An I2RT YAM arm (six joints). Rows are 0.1 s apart.
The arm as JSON. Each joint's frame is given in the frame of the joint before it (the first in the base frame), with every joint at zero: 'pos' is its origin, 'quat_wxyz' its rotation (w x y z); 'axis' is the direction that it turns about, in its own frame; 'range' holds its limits. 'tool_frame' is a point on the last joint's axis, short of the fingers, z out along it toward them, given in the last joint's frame.
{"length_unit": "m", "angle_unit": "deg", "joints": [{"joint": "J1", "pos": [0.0, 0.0, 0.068], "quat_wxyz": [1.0, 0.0, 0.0, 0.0], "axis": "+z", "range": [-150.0, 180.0]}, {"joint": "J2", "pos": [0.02, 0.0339, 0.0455], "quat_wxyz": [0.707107, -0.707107, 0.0, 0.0], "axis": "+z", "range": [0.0, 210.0]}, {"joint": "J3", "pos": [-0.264, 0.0, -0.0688], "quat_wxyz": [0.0, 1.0, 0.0, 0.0], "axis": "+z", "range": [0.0, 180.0]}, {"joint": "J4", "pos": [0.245, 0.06, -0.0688], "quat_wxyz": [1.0, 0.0, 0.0, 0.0], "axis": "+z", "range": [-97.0, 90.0]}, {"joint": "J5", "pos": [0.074, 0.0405, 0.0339], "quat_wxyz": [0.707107, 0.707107, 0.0, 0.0], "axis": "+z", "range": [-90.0, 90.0]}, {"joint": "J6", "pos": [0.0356, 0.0, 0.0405], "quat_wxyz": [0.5, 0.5, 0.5, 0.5], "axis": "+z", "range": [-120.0, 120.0]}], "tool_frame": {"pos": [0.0, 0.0, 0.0], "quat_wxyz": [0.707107, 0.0, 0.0, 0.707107]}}
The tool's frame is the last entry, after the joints.
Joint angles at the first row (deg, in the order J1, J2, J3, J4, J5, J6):
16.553, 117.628, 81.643, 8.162, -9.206, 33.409
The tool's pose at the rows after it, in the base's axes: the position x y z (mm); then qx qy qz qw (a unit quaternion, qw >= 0):
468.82 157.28 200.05 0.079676 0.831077 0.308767 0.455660
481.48 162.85 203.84 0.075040 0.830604 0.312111 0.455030
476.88 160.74 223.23 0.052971 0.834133 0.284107 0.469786
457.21 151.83 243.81 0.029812 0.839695 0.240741 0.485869
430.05 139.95 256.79 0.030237 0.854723 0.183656 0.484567
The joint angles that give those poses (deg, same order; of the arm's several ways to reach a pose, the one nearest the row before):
17.834, 122.085, 86.568, 11.935, -9.928, 35.295
17.962, 124.668, 91.590, 9.650, -10.410, 35.132
18.012, 122.234, 92.430, 6.112, -8.729, 30.988
17.941, 116.395, 88.672, 3.261, -5.814, 25.753
17.973, 109.664, 83.408, -1.322, -0.672, 22.433

